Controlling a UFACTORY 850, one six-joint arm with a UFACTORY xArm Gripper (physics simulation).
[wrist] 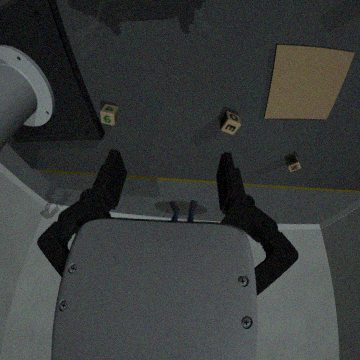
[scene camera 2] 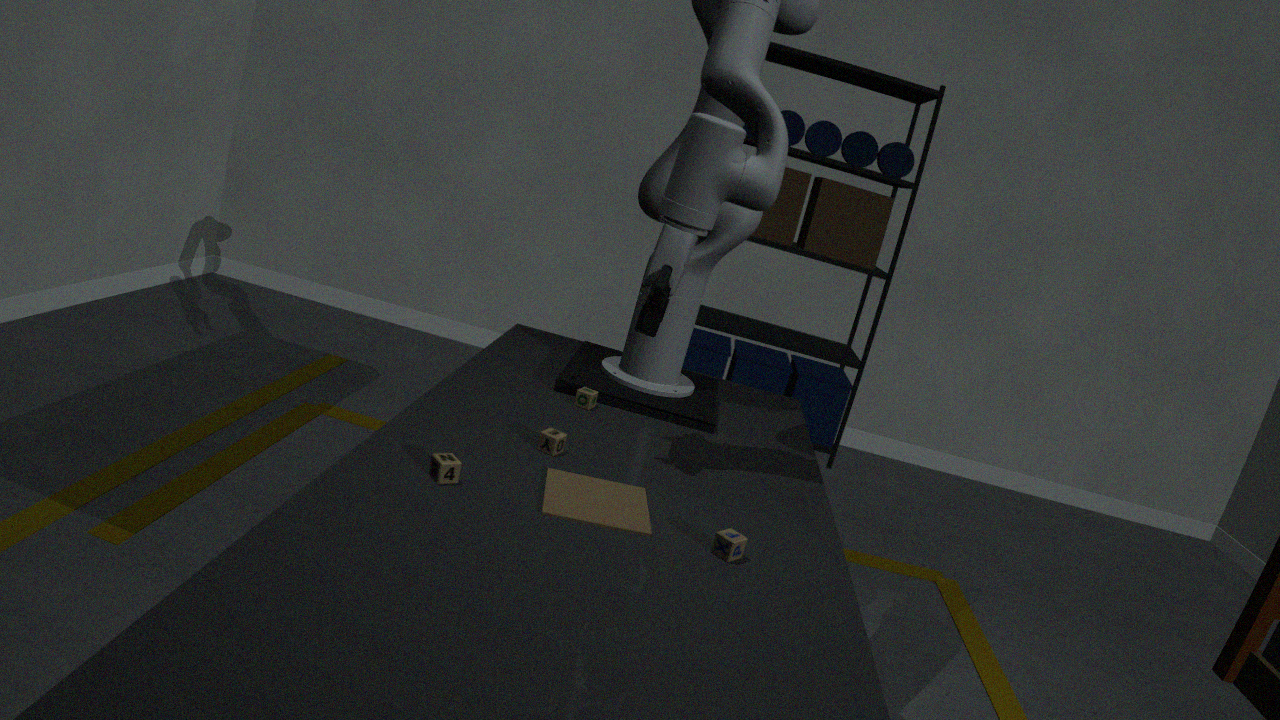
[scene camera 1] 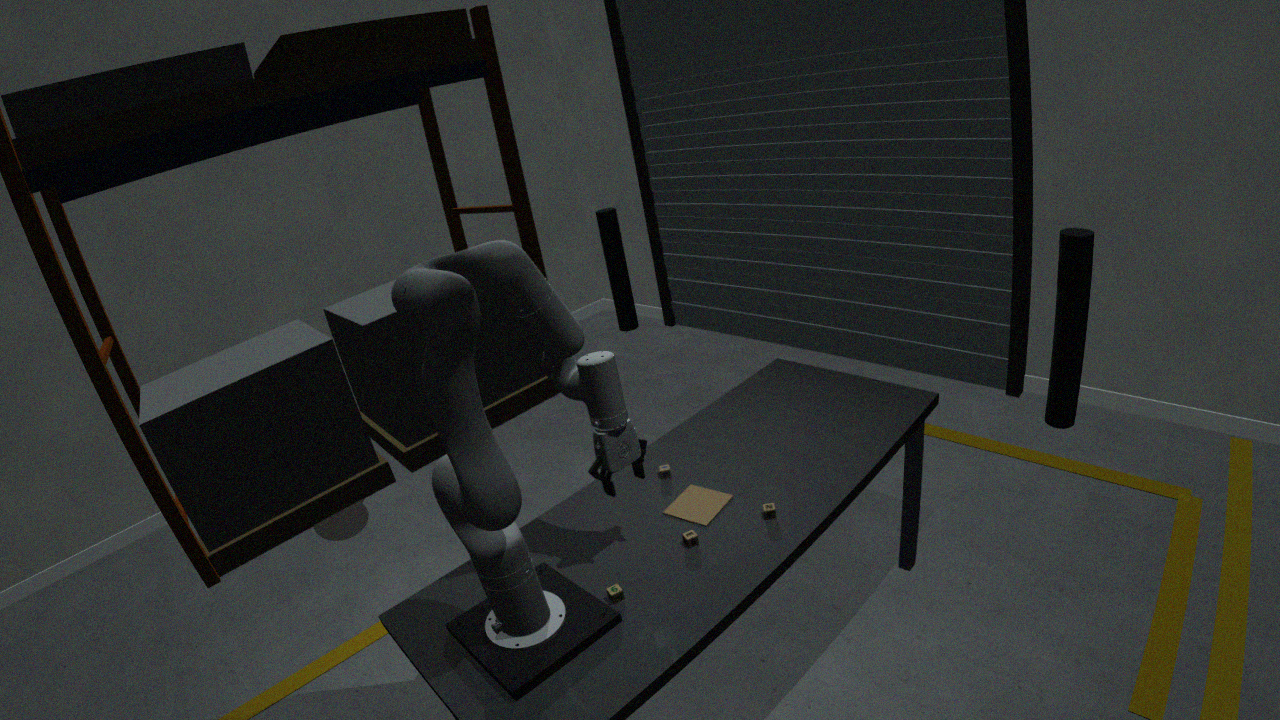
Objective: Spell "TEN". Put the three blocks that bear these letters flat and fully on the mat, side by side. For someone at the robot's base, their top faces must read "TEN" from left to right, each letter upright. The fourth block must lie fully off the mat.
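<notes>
The mat is bare tan, with all four blocks off it. A block with green marks lies beside the robot's base; one face looks like 6 or G. The block with an E face lies between it and the mat. The block with an N face lies farther out. A blue-marked block lies on the mat's opposite side, its letter unclear. My gripper is open and empty, high above the table.
The robot's dark base plate stands at one end of the dark table, close to the green-marked block. A shelf rack stands beyond the base, and two black posts stand beyond the table.
</notes>
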